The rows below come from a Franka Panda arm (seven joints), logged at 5 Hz.
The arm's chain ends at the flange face. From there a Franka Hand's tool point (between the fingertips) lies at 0.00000 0.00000 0.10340 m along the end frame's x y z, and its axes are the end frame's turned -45 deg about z.
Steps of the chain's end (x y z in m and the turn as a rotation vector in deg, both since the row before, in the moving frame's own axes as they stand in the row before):
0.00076 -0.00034 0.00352 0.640 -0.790 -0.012
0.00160 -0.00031 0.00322 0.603 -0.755 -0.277
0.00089 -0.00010 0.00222 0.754 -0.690 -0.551
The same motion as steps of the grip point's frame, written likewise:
0.00059 -0.00153 0.00350 1.011 -0.106 -0.012
0.00115 -0.00082 0.00321 0.960 -0.107 -0.277
0.00077 -0.00128 0.00220 1.021 0.045 -0.551

